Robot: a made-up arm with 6 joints. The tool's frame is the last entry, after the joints.
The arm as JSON. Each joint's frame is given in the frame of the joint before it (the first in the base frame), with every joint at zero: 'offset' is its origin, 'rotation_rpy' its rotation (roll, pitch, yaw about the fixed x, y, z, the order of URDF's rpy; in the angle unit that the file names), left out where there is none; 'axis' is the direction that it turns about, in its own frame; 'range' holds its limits. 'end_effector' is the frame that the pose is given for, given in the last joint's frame.
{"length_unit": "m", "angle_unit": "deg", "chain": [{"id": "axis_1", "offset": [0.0, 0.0, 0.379], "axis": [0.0, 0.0, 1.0], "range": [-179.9, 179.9]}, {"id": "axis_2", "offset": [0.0, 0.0, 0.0], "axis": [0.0, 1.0, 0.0], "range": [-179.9, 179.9]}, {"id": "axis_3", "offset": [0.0, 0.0, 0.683], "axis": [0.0, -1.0, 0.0], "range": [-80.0, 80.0]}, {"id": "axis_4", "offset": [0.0, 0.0, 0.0], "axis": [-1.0, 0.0, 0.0], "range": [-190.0, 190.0]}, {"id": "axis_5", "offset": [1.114, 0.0, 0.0], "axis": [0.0, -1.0, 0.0], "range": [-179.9, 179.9]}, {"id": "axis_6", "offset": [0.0, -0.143, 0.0], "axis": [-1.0, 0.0, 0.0], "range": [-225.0, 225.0]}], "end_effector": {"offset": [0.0, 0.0, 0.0]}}
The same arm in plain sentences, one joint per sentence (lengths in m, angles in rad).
The arm has six revolute joints in a row. What follows holds with every joint at zero, and every direction is one of the base frame's.
Joint 1 sits 0.379 m along +z from the base frame's origin and turns about +z, from -3.1398 to 3.1398 rad.
Joint 2 sits at the same point as joint 1 and turns about +y, from -3.1398 to 3.1398 rad.
Joint 3 sits 0.683 m along +z from joint 2 and turns about -y, from -1.3963 to 1.3963 rad.
Joint 4 sits at the same point as joint 3 and turns about -x, from -3.3161 to 3.3161 rad.
Joint 5 sits 1.114 m along +x from joint 4 and turns about -y, from -3.1398 to 3.1398 rad.
Joint 6 sits 0.143 m along -y from joint 5 and turns about -x, from -3.927 to 3.927 rad.
The tool frame, which is the frame that the pose is given for, sits at the same point as joint 6; its axes are parallel to the base frame's.

